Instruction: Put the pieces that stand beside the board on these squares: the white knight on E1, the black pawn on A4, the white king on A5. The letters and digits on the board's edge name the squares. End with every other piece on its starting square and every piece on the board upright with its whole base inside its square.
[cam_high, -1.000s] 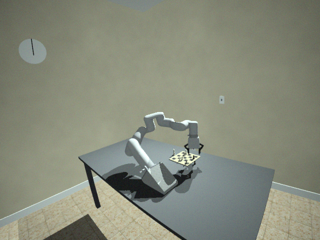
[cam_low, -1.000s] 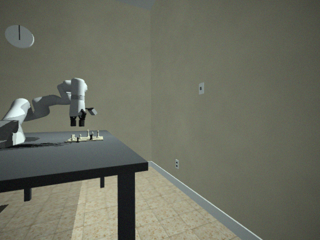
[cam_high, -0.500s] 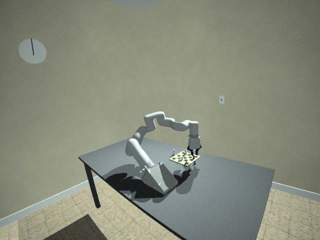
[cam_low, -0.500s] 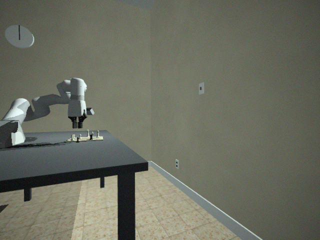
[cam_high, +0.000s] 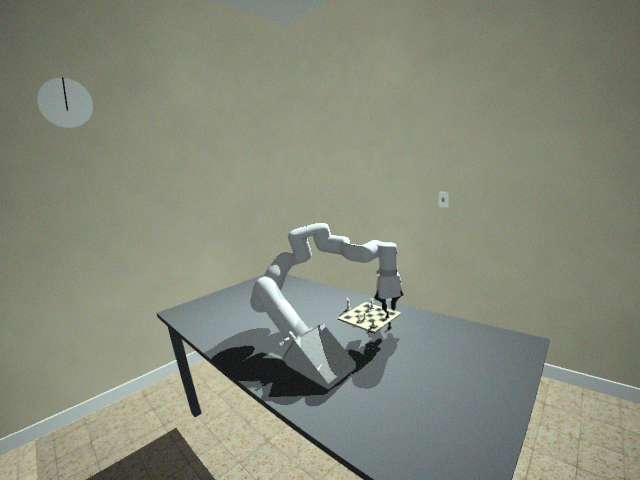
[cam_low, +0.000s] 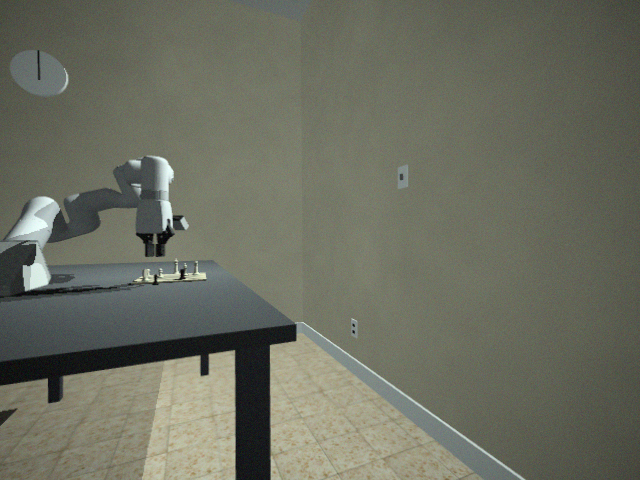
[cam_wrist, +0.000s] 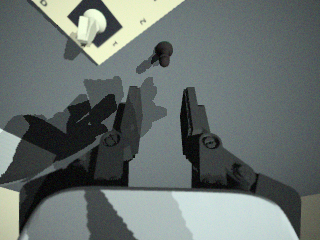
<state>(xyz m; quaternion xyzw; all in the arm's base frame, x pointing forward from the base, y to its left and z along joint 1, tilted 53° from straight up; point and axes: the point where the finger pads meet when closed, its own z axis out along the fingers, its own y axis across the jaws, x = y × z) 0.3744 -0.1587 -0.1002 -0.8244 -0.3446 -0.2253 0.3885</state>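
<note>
My gripper is now 9 cm above the black pawn. The rest, counted from my hand: white king: 27 cm to the left, 8 cm below, 7 cm ahead; then white knight: 9 cm below, 7 cm to the left, 3 cm behind; then chessboard: 13 cm to the left, 10 cm below, 5 cm ahead.
</note>
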